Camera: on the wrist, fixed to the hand. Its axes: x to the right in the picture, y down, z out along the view.
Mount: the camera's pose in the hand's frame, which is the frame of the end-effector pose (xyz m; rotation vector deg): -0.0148 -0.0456 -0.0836 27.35 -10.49 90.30
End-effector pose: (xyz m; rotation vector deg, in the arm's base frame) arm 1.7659 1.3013 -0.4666 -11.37 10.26 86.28
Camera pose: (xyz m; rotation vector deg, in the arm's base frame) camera 1.8110 1.2644 -0.5433 36.05 35.86 168.40
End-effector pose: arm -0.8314 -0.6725 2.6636 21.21 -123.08 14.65
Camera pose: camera -0.7434 -0.6860 2.7004 -67.13 -117.88 93.48
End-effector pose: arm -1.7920 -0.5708 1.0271 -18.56 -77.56 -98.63
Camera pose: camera -1.7928 -0.6370 0.9571 -53.80 -57.35 -3.69
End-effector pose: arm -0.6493 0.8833 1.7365 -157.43 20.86 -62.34
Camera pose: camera -0.7099 0.9260 1.7981 -75.49 88.49 -19.23
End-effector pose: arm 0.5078 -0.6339 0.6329 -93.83 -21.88 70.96
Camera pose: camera 0.5866 -0.6678 0.6767 -70.78 73.39 132.52
